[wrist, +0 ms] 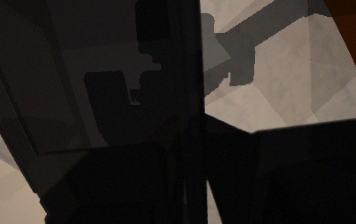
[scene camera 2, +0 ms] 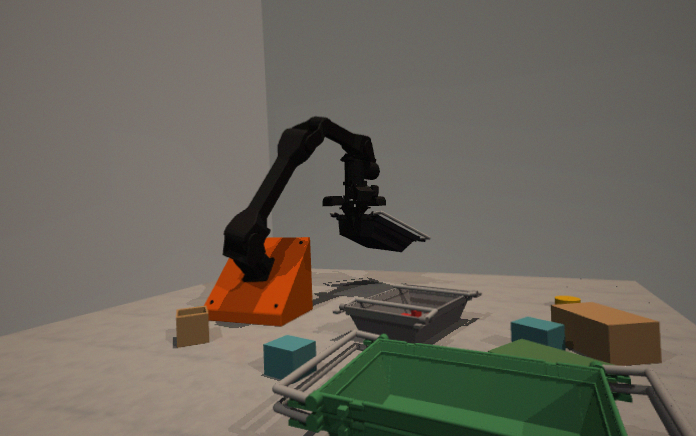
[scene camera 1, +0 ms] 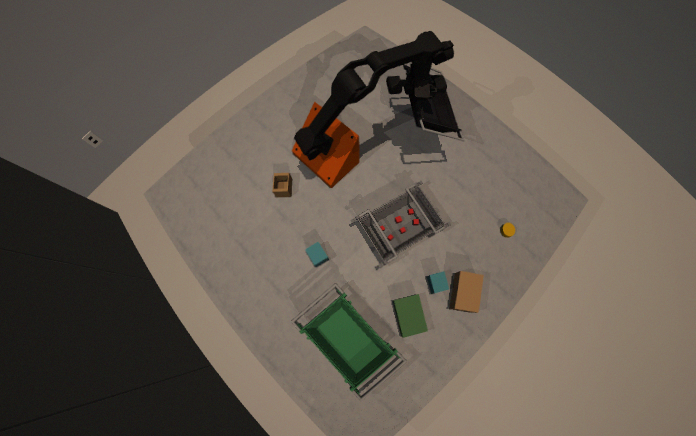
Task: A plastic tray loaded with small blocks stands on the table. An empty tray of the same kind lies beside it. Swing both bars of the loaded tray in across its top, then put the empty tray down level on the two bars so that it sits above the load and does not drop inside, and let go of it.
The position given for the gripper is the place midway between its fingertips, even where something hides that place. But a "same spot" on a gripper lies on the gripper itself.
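The gripper in the wrist view [186, 118], a dark tray in the wrist view [81, 81]. Scene camera 2 and scene camera 1: the gripper and the dark tray in both. On the gripper, [scene camera 1: 419, 86] and [scene camera 2: 359, 186] are the same spot. On the dark tray, [scene camera 1: 435, 115] and [scene camera 2: 385, 249] are the same spot.
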